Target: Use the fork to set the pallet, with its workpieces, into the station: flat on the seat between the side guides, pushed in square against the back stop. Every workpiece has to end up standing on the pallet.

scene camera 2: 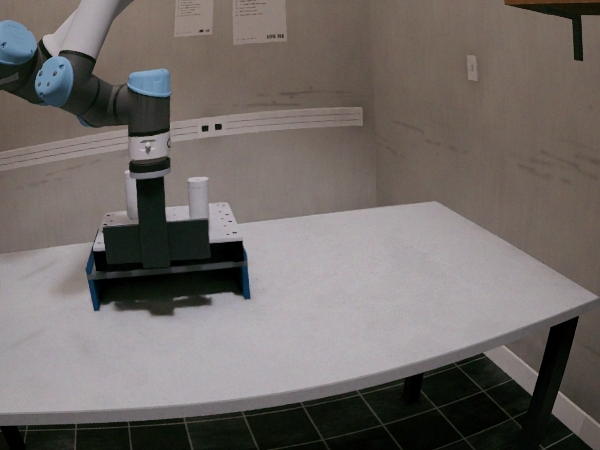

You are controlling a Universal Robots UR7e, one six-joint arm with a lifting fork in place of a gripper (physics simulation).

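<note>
The pallet [223, 222], a light perforated plate on dark feet, is over the station's seat, between the blue sides, and looks level. The station [245, 282] has blue sides and a grey front edge; the pallet hides its back stop. Two white cylindrical workpieces [198, 198] [131, 196] stand upright on the pallet; the left one is partly behind the fork's mast. My fork [156, 245] has its dark back plate at the pallet's front side; its tines are hidden. I cannot tell whether the pallet rests on the seat or touches the back stop.
The station stands on the left part of the white table [350, 300]. A wall with a cable duct [300, 118] runs behind the table. A brown shelf [555, 7] hangs at the upper right. The arm reaches in from the upper left.
</note>
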